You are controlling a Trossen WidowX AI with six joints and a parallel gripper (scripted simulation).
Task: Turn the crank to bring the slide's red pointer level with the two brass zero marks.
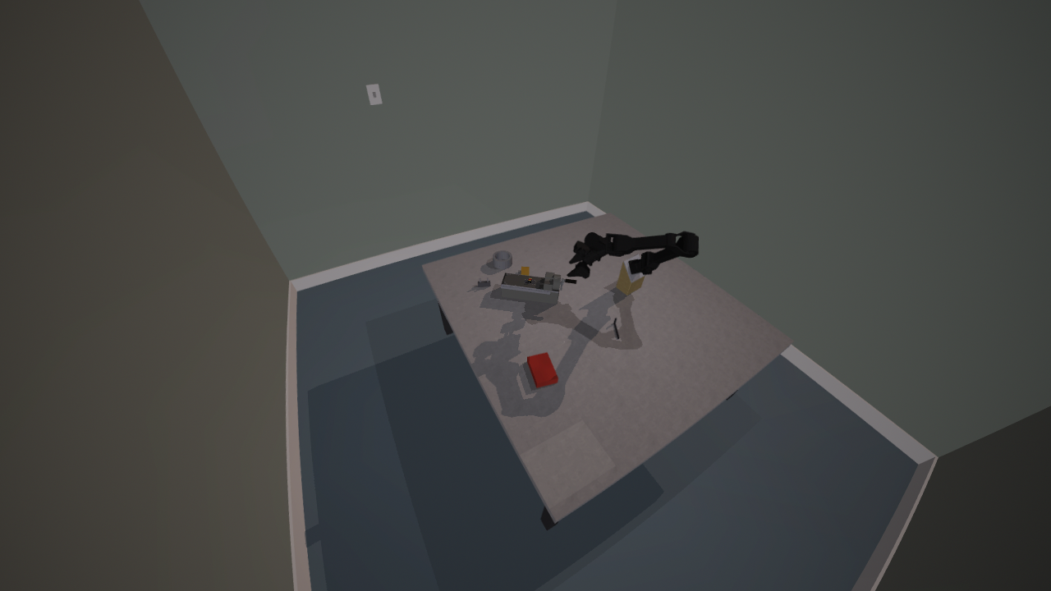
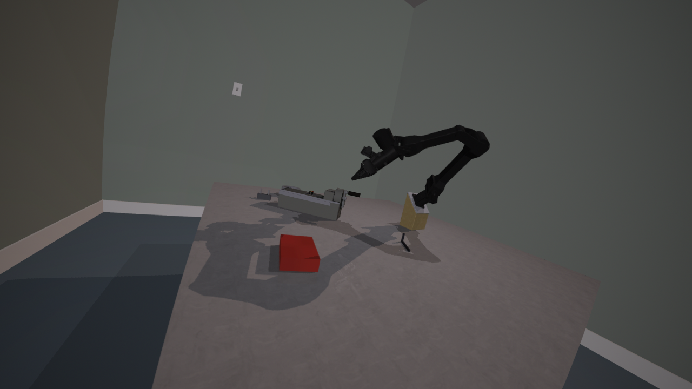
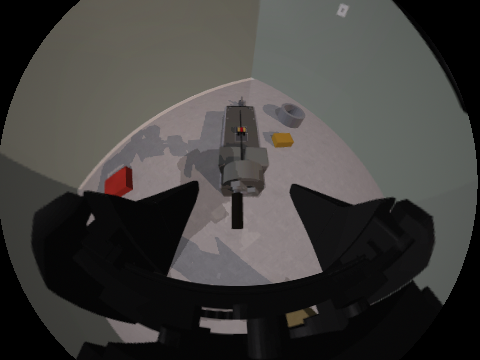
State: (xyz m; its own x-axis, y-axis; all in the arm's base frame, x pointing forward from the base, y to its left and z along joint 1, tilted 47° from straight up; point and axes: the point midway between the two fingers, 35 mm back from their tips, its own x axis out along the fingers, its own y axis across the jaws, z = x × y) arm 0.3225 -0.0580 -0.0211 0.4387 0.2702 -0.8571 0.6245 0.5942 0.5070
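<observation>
My gripper tip is now 13 cm short of the red pointer, 11 cm to the left of it and 9 cm above it. Round my gripper tip: black crank handle 1 cm behind, 2 cm to the left, 6 cm below; then yellow block 8 cm ahead, 25 cm to the right, 16 cm below; then black bent key 10 cm behind, 25 cm to the left, 17 cm below.
</observation>
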